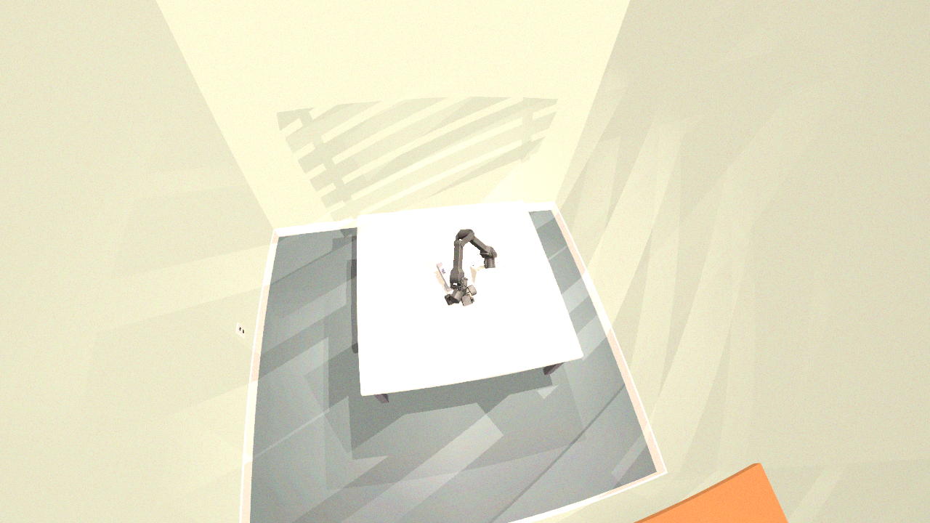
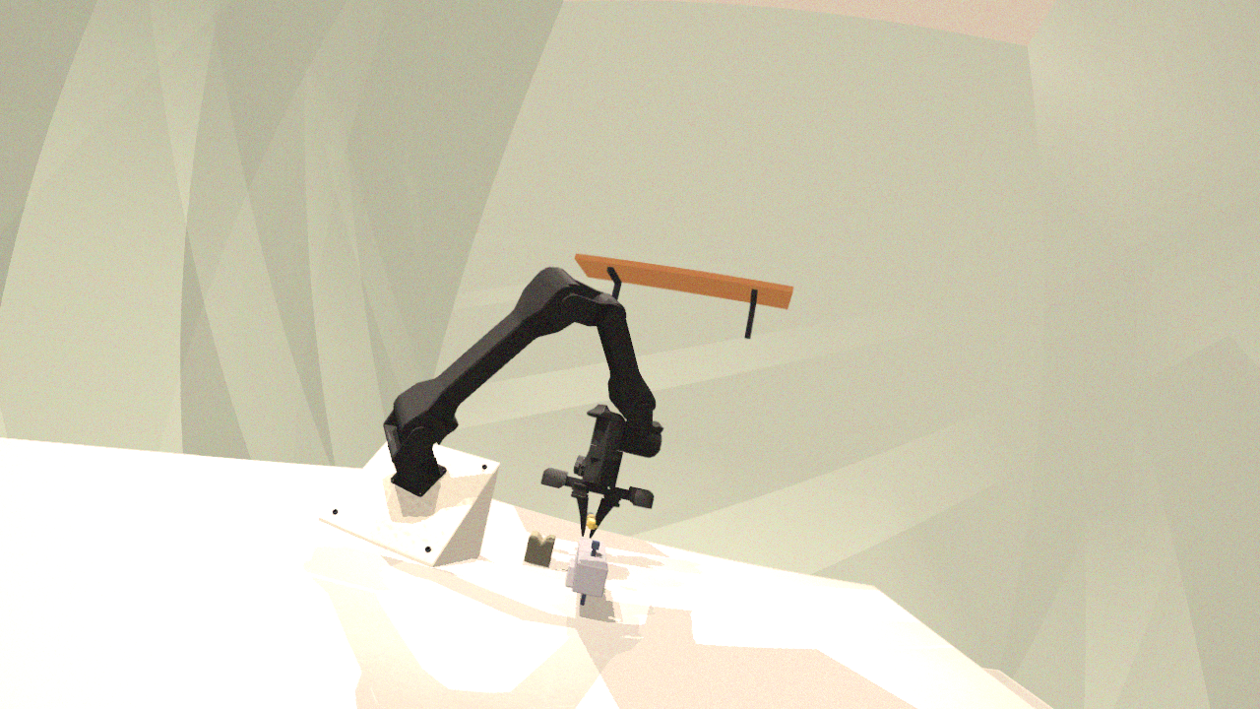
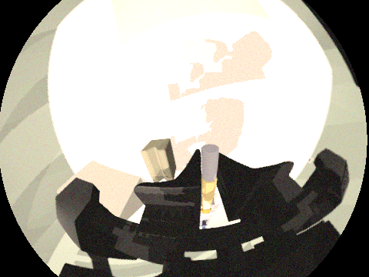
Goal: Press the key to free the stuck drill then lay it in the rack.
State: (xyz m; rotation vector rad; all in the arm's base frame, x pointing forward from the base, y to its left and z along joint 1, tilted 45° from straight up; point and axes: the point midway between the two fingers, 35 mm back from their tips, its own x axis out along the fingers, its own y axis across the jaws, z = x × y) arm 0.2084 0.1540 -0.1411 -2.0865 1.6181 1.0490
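The drill lies 40 mm to the right of my gripper tip, 30 mm above it and 10 mm ahead of it. Round my gripper tip: light grey box 180 mm to the right, 80 mm ahead, 10 mm below; rack 60 mm to the right, 50 mm behind, 30 mm below; small dark key 210 mm to the right, 90 mm ahead.
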